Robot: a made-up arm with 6 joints.
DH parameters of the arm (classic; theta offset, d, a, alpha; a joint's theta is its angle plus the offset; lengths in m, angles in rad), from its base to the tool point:
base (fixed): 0.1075 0 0.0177 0
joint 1: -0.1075 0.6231 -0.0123 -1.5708
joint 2: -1.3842 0 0.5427 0
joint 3: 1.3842 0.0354 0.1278 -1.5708
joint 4: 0 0.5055 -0.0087 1.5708
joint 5: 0 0.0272 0.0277 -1.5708
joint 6: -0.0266 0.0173 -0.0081 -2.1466
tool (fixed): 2.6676 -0.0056 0 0
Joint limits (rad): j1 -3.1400..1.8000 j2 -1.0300..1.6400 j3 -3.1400..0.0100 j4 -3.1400..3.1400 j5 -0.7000..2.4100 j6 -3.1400..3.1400
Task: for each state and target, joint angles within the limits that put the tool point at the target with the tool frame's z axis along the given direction. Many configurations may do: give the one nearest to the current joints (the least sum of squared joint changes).
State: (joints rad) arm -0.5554 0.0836 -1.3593 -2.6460 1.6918 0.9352
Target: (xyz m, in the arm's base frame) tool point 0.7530 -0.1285 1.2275 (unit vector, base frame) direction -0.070 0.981 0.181
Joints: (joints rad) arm -0.1581 0.2608 -1.8166 -2.2738 1.8104 0.4781
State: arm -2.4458 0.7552 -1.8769 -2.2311 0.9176 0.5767
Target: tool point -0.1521 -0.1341 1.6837 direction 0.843 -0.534 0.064
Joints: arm -2.4654 -0.0072 -2.6711 -2.2332 1.2110 -0.1068
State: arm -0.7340 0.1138 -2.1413 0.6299 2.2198 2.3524
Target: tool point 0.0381 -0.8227 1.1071 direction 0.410 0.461 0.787
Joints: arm -1.6332 0.3693 -1.7978 0.1855 1.7027 2.2434
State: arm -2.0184 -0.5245 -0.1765 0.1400 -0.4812 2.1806
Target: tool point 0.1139 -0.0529 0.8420 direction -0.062 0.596 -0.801
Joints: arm -1.2937 -1.0300 0.0086 -0.6093 -0.6885 2.4876
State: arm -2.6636 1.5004 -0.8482 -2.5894 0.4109 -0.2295
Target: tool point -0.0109 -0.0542 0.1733 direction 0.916 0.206 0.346
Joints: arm -2.1471 1.6382 -0.4151 -2.8078 1.2584 -0.9951
